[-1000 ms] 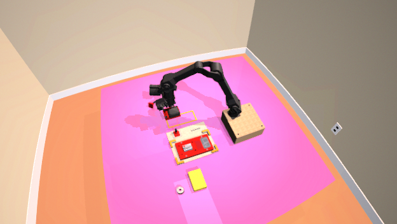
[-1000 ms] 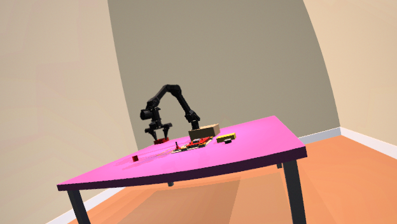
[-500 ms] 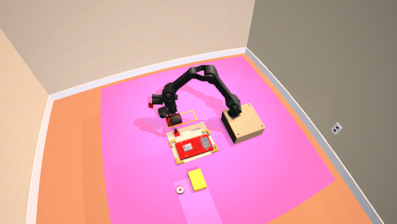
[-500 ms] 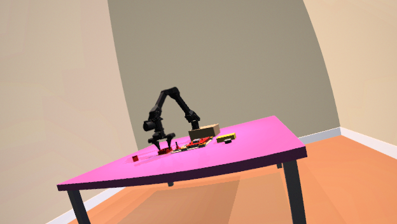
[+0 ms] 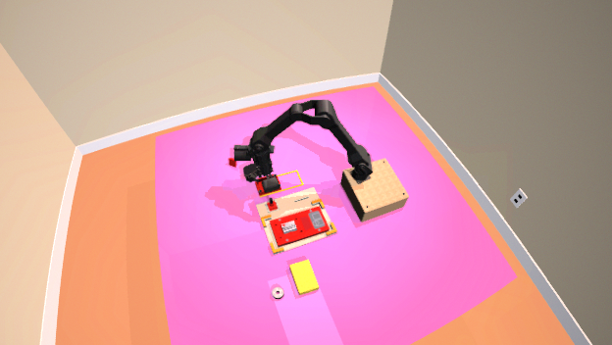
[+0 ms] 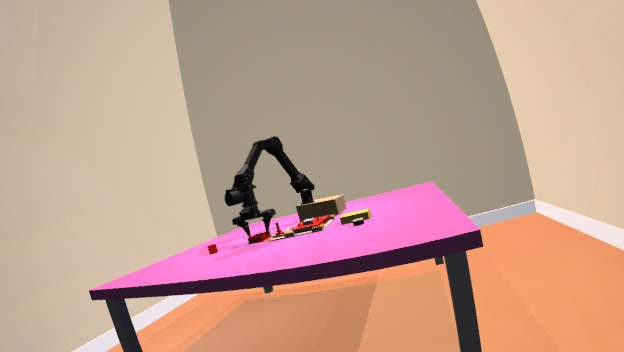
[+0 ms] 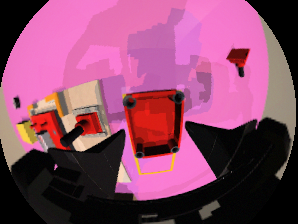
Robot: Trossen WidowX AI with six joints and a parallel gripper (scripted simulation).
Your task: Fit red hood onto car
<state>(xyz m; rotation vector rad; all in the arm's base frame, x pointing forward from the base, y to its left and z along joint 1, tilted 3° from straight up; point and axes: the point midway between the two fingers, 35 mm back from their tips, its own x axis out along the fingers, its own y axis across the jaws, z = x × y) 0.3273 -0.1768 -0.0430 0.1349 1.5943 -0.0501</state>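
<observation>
The red hood lies 10 mm below my gripper tip. From my gripper tip the other things lie so: yellow block (50 mm ahead, 420 mm to the left).
</observation>
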